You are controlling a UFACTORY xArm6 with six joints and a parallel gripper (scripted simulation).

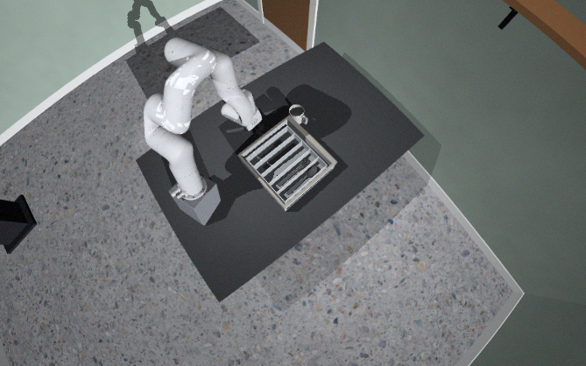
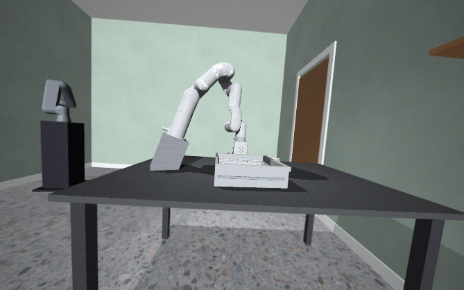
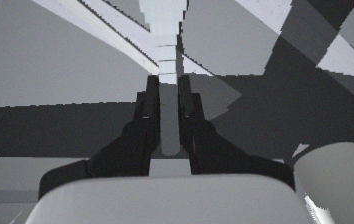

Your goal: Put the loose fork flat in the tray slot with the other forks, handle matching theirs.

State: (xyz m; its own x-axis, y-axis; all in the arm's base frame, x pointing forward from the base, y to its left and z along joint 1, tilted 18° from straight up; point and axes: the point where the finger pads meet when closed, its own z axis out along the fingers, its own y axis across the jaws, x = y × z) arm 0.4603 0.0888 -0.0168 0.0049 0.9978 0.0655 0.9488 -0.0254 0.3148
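My hand is 40 mm past the tray, 280 mm to the left of it and 30 mm below it. Also, from my hand: white mug: 200 mm ahead, 130 mm to the right, 10 mm above.
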